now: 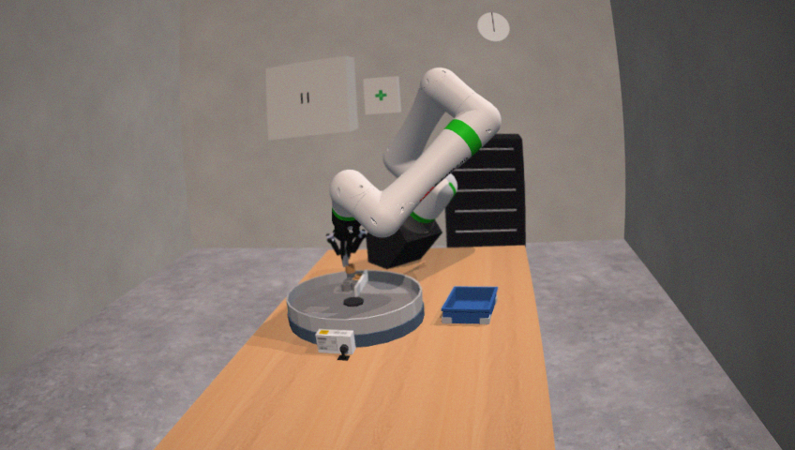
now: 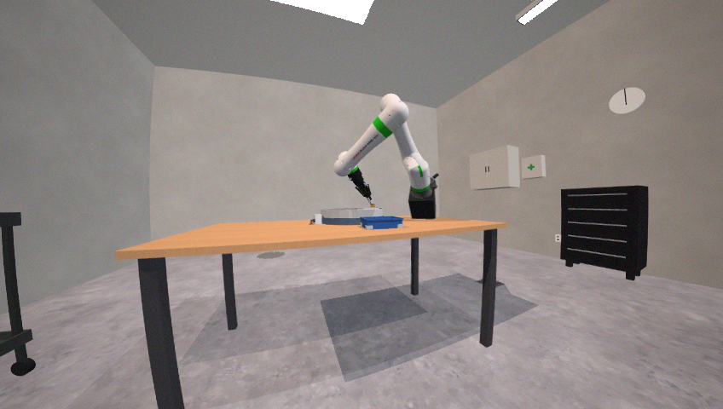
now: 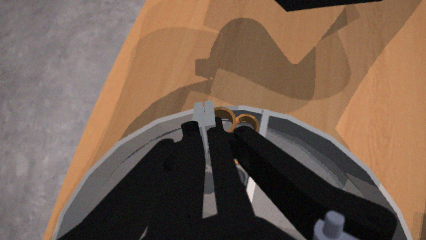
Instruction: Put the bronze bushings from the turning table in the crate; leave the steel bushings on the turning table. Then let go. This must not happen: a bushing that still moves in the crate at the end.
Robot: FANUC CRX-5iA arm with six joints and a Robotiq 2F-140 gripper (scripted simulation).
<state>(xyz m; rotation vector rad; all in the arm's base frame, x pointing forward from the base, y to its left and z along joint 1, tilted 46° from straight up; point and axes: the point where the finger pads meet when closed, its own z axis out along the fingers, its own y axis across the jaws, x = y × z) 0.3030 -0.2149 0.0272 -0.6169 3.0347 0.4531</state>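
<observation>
Now: the blue crate 420 mm to the left of my hand, 120 mm below it and 80 mm ahead of it. The rest, counted from my hand: round grey turning table (150 mm ahead, 100 mm below, 70 mm to the left).
</observation>
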